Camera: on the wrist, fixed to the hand. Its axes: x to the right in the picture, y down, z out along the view.
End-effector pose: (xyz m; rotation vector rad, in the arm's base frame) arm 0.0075 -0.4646 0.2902 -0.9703 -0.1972 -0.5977
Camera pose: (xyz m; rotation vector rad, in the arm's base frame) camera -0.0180 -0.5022 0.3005 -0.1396 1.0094 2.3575
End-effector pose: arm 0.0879 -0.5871 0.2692 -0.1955 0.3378 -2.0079
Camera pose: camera 0.0492 -0.5654 0.2550 0.2331 -0.0286 1.1328
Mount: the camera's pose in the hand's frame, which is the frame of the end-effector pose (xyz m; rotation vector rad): -0.0021 -0.0374 -0.0277 -0.1906 0.2367 -3.0803
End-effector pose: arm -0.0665 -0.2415 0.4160 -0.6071 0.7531 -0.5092
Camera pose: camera -0.0964 -0.2758 0.4259 1.0720 0.5364 2.3101
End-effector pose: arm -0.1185 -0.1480 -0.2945 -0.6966 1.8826 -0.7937
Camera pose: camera -0.1380 -0.1636 -0.2551 1.9738 0.5323 1.1486
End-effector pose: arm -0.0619 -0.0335 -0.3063 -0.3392 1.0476 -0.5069
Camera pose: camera -0.0960 -0.0644 -0.2991 1.4205 0.1882 2.1747
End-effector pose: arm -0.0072 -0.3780 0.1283 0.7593 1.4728 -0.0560
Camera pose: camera -0.0493 -0.3941 0.1167 2.0961 -1.2399 1.8606
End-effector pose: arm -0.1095 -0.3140 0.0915 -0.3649 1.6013 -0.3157
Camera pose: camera -0.1355 -0.3476 0.1107 2.0853 0.2385 1.7970
